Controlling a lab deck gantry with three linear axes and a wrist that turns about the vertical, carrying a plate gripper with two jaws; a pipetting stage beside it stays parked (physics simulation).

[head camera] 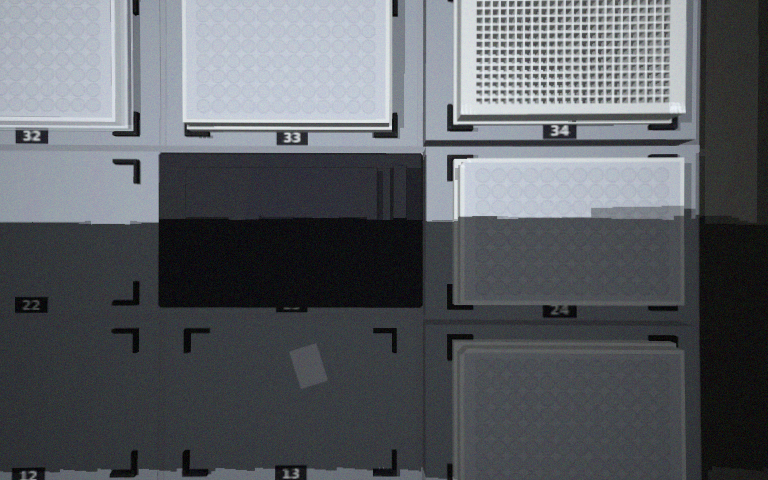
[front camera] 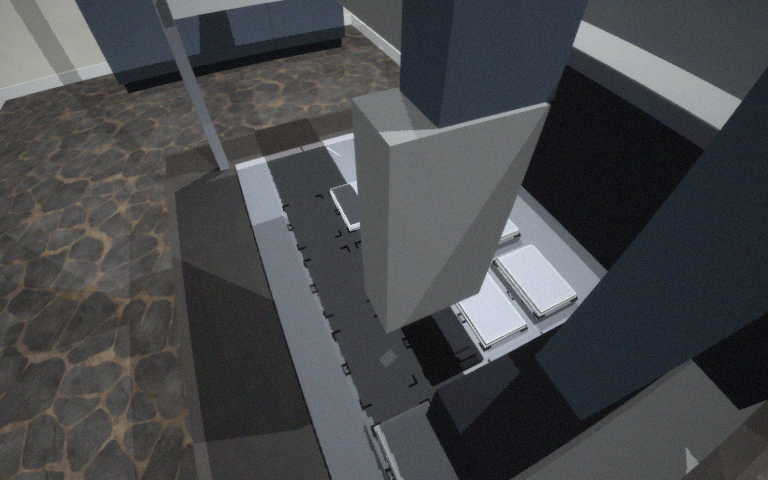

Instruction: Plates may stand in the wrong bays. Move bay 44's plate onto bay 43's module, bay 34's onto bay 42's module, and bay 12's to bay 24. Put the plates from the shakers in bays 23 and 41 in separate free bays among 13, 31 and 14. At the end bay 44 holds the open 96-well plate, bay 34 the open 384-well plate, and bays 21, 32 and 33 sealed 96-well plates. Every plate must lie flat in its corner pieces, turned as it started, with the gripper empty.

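Places are measured from the robot's base along level axes (x left, y back, z up), in millimetres.
Where they show: robot's base at its link origin: [front camera: 283, 207].
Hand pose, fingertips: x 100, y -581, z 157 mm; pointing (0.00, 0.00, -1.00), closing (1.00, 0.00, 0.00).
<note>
Each offset is from my fingertips to the top centre of the thing. "*": to the spot under its first point.
In the head view, a sealed 96-well plate @(dx +50, dy +25, dz -128 mm) [head camera: 569, 243] lies within bay 24's corner pieces, and another @(dx -57, dy +25, dz -128 mm) [head camera: 569, 418] [front camera: 416, 441] is in bay 14. The open 384-well plate @(dx +157, dy +25, dz -128 mm) [head camera: 572, 53] is in bay 34. Sealed plates stand in bay 33 @(* dx +152, dy +188, dz -143 mm) [head camera: 287, 62] [front camera: 492, 316] and bay 32 @(* dx +150, dy +327, dz -143 mm) [head camera: 53, 62]. The black shaker @(dx +51, dy +185, dz -126 mm) [head camera: 288, 260] [front camera: 433, 348] in bay 23 shows no plate on top. Bay 13 @(* dx -62, dy +220, dz -157 mm) [head camera: 243, 407] shows bare corner pieces; the visible part of bay 12 @(* dx -54, dy +333, dz -157 mm) [head camera: 62, 396] is bare. My gripper's jaws do not show; the grey head block hides what is behind it.
In the front view the grey head block [front camera: 436, 215] hangs under a blue column [front camera: 492, 56]. Behind it stand a plate @(dx +264, dy +190, dz -124 mm) [front camera: 535, 280] in bay 43, part of one @(dx +264, dy +354, dz -124 mm) [front camera: 509, 230] in bay 42 and part of one @(dx +50, dy +517, dz -143 mm) [front camera: 346, 206] in bay 21. Dark structures hide bays 24, 34 and 44 there.
</note>
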